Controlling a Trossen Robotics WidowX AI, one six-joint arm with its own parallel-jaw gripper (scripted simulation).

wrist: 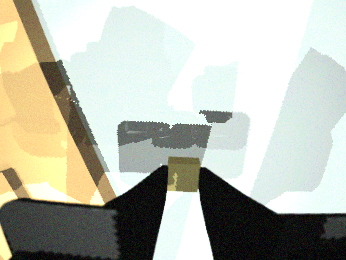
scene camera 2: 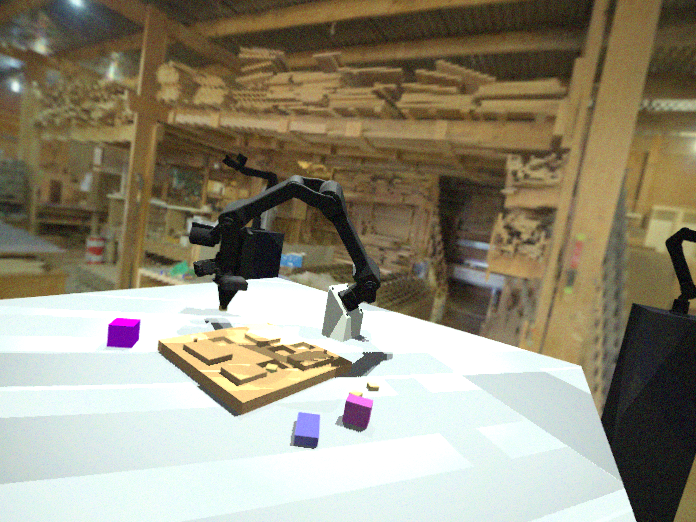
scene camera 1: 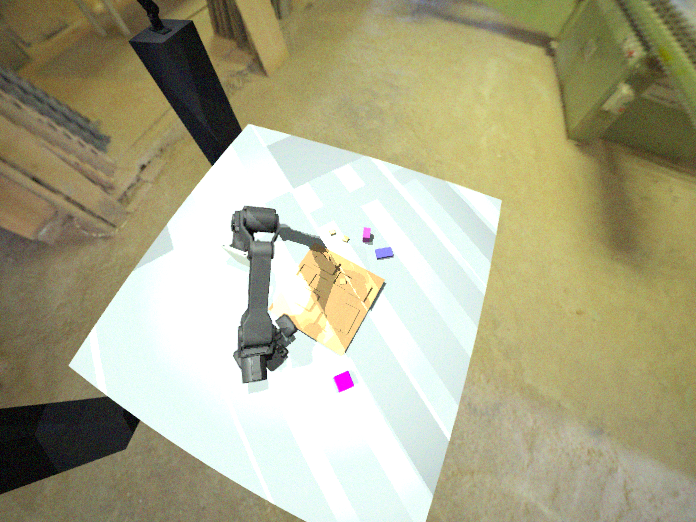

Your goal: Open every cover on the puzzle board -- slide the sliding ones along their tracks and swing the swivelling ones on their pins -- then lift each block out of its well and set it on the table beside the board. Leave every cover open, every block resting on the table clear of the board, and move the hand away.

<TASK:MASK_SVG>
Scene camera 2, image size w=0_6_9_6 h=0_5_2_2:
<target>my gripper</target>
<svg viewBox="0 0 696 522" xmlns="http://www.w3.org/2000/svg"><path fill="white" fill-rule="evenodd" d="M220 249L215 259L193 262L197 277L216 274L212 280L218 286L219 303L222 309L226 310L238 291L247 291L248 283L241 277L241 272L239 271L240 261L243 261L242 252L229 252Z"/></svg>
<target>magenta block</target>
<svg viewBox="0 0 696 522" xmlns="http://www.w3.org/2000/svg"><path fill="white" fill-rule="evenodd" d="M116 318L108 325L106 346L132 349L139 340L141 319Z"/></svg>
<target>lilac block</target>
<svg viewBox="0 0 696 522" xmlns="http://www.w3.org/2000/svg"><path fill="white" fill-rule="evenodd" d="M298 412L294 444L317 447L320 415Z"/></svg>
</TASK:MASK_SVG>
